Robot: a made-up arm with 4 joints.
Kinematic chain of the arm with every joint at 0, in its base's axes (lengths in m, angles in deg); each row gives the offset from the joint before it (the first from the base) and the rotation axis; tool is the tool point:
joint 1: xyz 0 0 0.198 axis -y
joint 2: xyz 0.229 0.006 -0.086 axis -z
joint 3: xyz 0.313 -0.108 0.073 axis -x
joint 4: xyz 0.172 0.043 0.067 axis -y
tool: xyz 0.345 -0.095 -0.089
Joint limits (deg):
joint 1: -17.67..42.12
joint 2: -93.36..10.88
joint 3: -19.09..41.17
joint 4: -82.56..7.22
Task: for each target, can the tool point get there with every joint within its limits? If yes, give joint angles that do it. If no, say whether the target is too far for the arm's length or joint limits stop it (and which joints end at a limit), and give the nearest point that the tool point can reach.
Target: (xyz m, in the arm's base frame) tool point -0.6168 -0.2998 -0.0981
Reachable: no: joint limits stop it (at a limit: joint 1, joint 2, joint 3, joint 4) | nearest point 0.1625 0.4504 -0.1695 | short by 1.084 m
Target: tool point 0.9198 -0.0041 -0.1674
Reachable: yes | joints -9.18 -9.15 -9.46 -32.90
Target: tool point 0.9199 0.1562 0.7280
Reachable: yes | joints 30.23 -21.39 30.66 0.03
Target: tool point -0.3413 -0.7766 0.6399
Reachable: no: joint limits stop it (at a limit: joint 1, joint 2, joint 3, joint 4) | nearest point 0.5748 -0.4071 0.4555 | short by 1.005 m
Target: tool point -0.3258 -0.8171 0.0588
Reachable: no: joint limits stop it (at a limit: joint 1, joint 2, joint 3, joint 4) | nearest point 0.5118 -0.4071 -0.1692 | short by 0.960 m
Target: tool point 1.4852 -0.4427 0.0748
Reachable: no: too far | nearest point 1.0305 -0.2804 0.1125 | short by 0.484 m
